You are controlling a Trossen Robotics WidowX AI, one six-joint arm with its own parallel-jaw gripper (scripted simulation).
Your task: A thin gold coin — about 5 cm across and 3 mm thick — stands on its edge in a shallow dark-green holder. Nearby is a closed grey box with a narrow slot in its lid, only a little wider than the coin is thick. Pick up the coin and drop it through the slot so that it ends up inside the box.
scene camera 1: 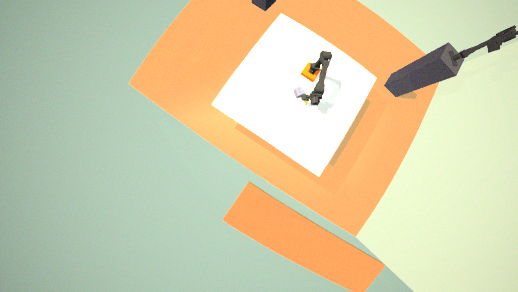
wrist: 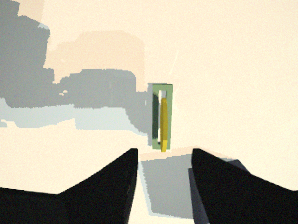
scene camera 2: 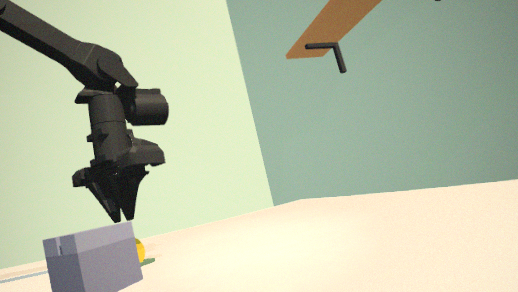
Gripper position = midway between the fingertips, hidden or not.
In view: the gripper [scene camera 2: 123,221].
The gripper also shows in the wrist view [wrist: 165,155].
